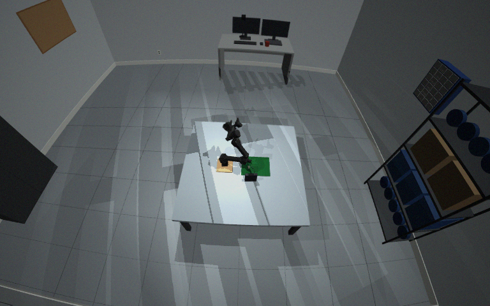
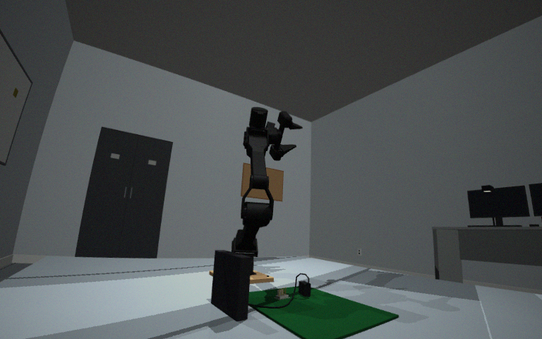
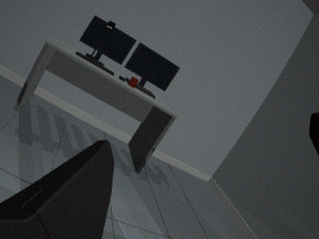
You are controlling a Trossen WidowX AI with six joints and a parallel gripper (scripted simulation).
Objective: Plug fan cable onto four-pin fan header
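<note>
The black fan plug is 51 cm below my gripper tip, 15 cm ahead of it and 12 cm to the right of it. Also, from my gripper tip: green board 54 cm below, 22 cm ahead, 18 cm to the right; black fan 47 cm below, 34 cm to the right, 14 cm ahead; four-pin header 53 cm below, 19 cm to the right, 14 cm ahead.
</note>
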